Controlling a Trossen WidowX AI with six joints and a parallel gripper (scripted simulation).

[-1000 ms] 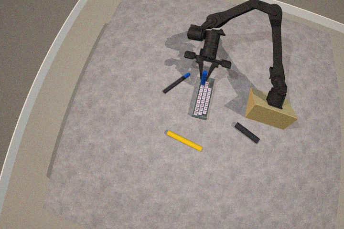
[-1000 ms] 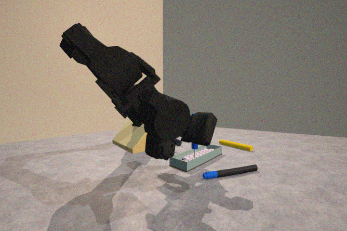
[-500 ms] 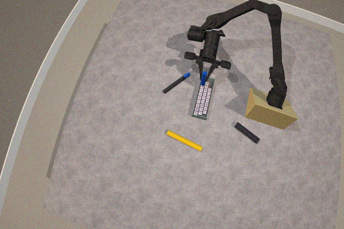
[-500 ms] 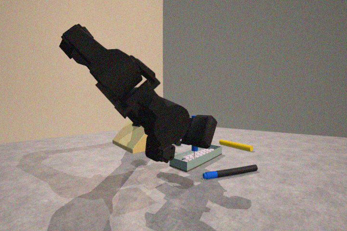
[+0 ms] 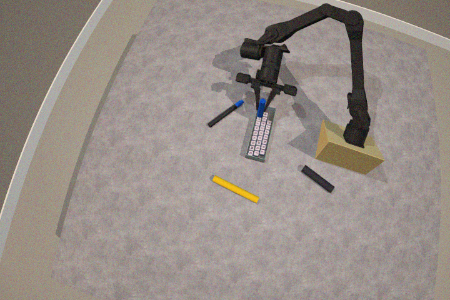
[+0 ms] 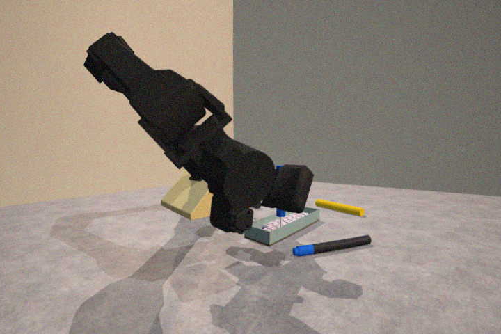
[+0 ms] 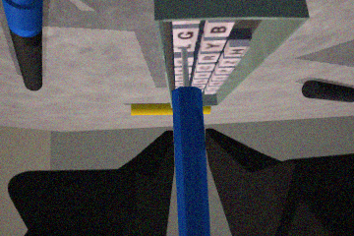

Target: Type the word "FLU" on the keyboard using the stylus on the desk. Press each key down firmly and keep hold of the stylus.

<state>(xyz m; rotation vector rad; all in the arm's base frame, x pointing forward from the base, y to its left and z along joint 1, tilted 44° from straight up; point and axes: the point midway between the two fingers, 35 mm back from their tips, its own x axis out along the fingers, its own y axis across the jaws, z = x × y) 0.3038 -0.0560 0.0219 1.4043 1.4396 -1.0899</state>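
Now: the blue-capped pen 90 mm ahead of my gripper tip, 20 mm to the right of it and 60 mm below it. Also, from my gripper tip: yellow stick: 10 mm ahead, 240 mm to the left, 60 mm below; then blue stylus: 10 mm below; then grey stylus tip: 50 mm below.
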